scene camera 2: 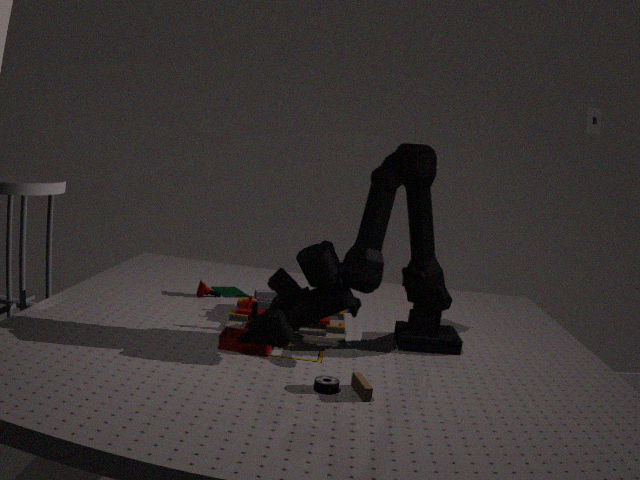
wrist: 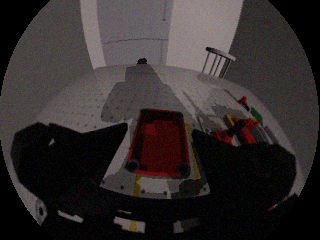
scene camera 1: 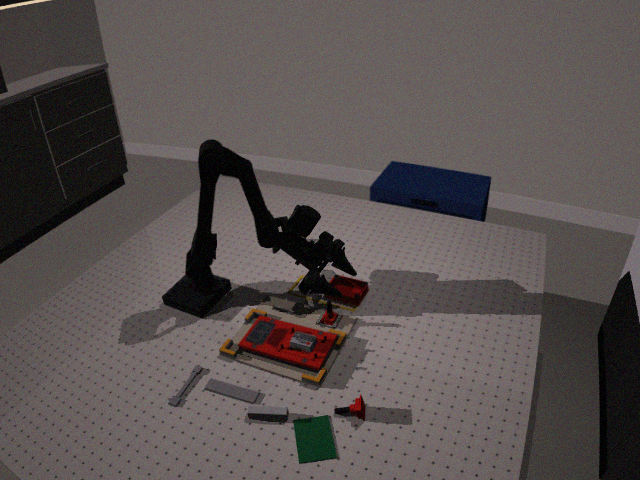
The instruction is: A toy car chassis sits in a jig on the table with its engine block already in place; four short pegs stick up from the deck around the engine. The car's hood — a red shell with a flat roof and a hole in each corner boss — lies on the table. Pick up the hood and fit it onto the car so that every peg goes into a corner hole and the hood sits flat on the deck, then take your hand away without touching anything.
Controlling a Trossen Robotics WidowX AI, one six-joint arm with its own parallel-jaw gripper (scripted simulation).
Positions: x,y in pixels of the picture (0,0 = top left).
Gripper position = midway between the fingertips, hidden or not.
Labels:
my gripper: scene camera 2 242,333; wrist 160,129; scene camera 1 349,285

